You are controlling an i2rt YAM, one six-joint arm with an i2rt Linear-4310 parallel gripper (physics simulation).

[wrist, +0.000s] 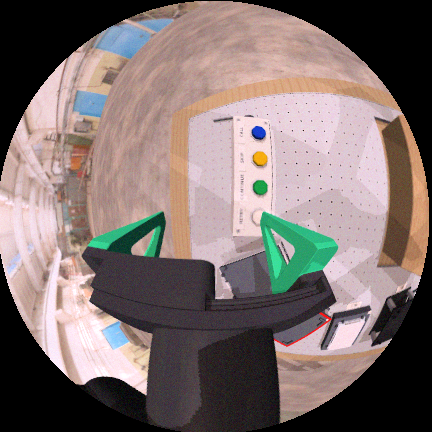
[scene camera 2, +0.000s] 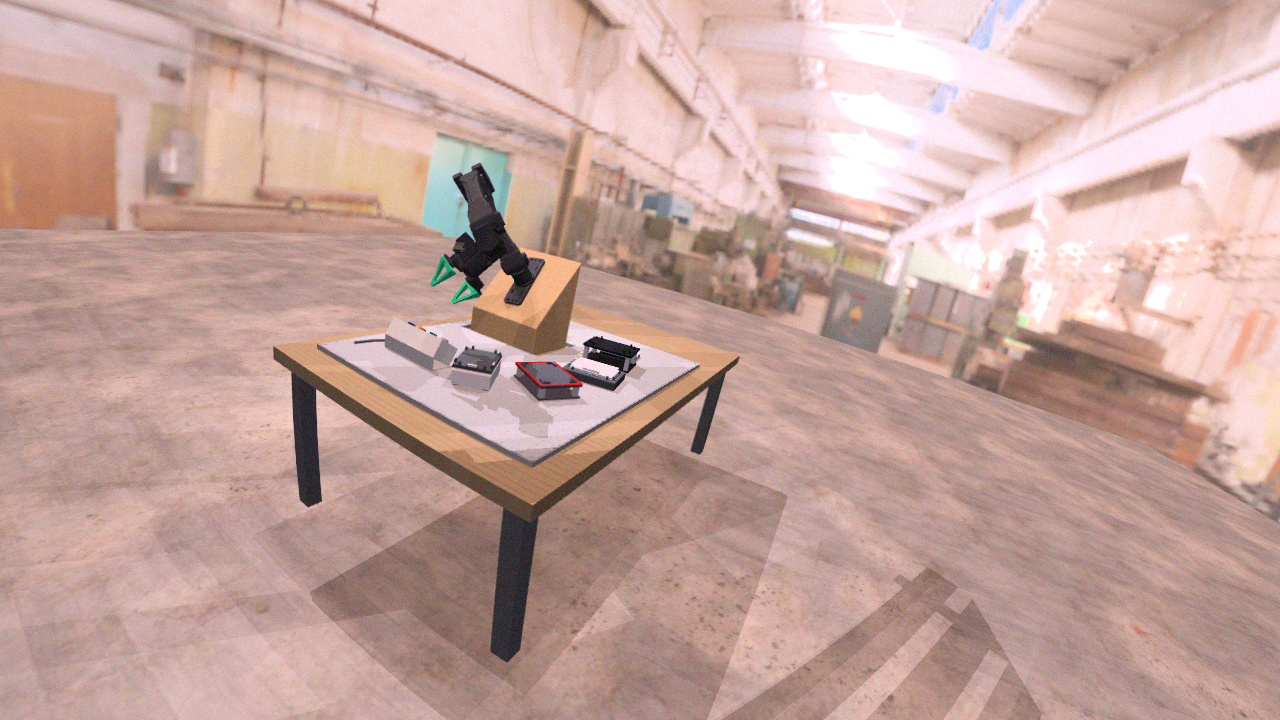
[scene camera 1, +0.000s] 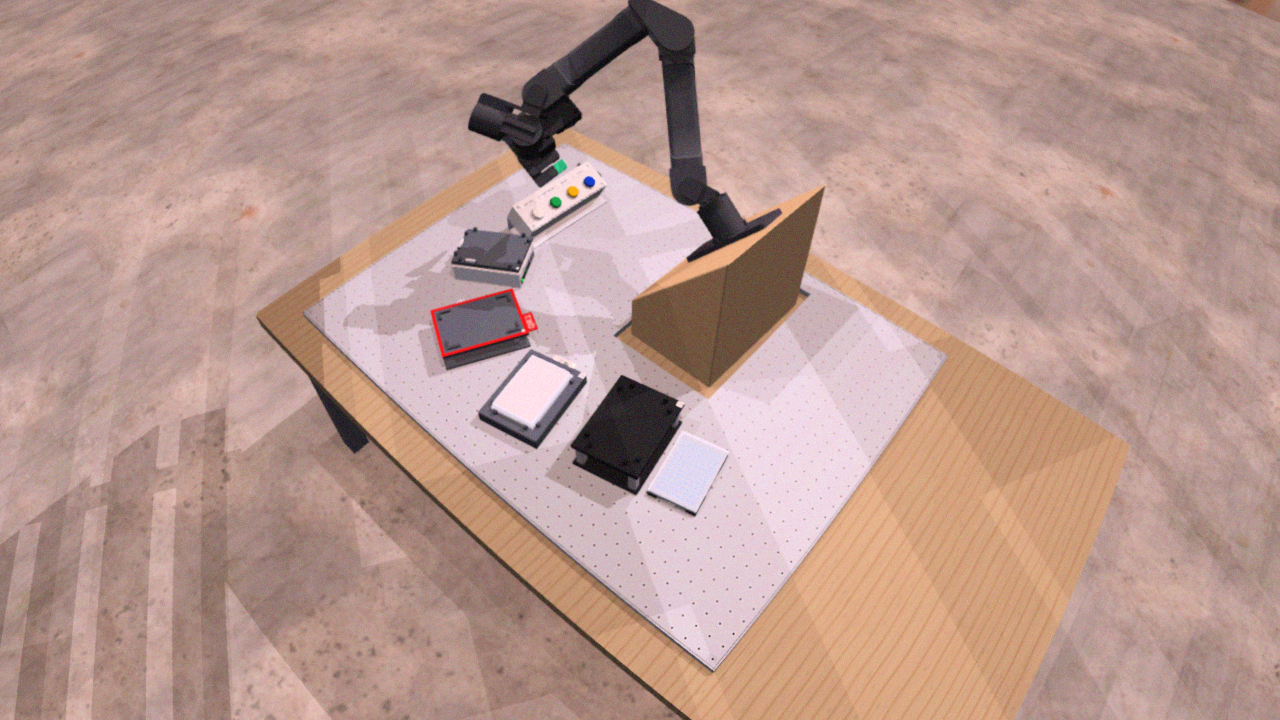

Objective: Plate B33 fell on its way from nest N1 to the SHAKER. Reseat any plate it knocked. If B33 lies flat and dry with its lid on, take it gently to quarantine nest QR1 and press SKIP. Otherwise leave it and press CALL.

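Where they show: gripper, between the fingertips: point(wrist: 212, 216) point(scene camera 2: 441, 294) point(scene camera 1: 534, 158); arm's base, origin of its link: point(scene camera 2: 525, 281) point(scene camera 1: 734, 238).
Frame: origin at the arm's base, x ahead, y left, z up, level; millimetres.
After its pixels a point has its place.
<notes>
My gripper point(scene camera 2: 443, 293) @[z -2, x 37, y -444 mm] point(wrist: 212, 216) @[z -2, x 37, y -444 mm] is open and empty, above the button box point(scene camera 1: 559, 204) @[z -128, x 4, y -416 mm] point(scene camera 2: 416, 342) @[z -140, x 0, y -484 mm] point(wrist: 240, 175) @[z -113, x -17, y -454 mm]. In the wrist view its blue CALL button point(wrist: 258, 132) @[z -122, x -93, y -415 mm], yellow SKIP button point(wrist: 260, 158) @[z -123, x -44, y -419 mm] and green CONTINUE button point(wrist: 260, 187) @[z -123, x 5, y -424 mm] show; the right finger overlaps the edge of the white RETRY button point(wrist: 256, 216) @[z -120, x 53, y -433 mm]. The red-edged nest point(scene camera 1: 478, 324) @[z -152, x 338, y -322 mm] point(scene camera 2: 547, 374) @[z -152, x 338, y -339 mm] point(wrist: 300, 332) @[z -152, x 355, y -299 mm] holds no plate. A white plate point(scene camera 1: 534, 389) @[z -154, x 383, y -139 mm] point(scene camera 2: 597, 366) @[z -154, x 390, y -145 mm] point(wrist: 345, 334) @[z -154, x 370, y -152 mm] sits on a dark nest. A pale blue plate point(scene camera 1: 689, 471) @[z -175, x 341, y 156 mm] appears flat beside the black stand; no plate label is readable.
A grey device with a dark top point(scene camera 1: 492, 250) @[z -137, x 188, y -433 mm] point(scene camera 2: 476, 360) @[z -137, x 190, y -453 mm] point(wrist: 250, 272) @[z -137, x 170, y -449 mm] stands between the button box and the red-edged nest. The black stand point(scene camera 1: 626, 425) @[z -134, x 355, y 38 mm] point(scene camera 2: 611, 347) @[z -134, x 357, y 17 mm] point(wrist: 392, 315) is beyond the white plate. The wooden arm base point(scene camera 1: 760, 295) @[z -58, x 38, y 86 mm] point(scene camera 2: 550, 300) @[z -30, x 135, y -38 mm] rises at the mat's side.
</notes>
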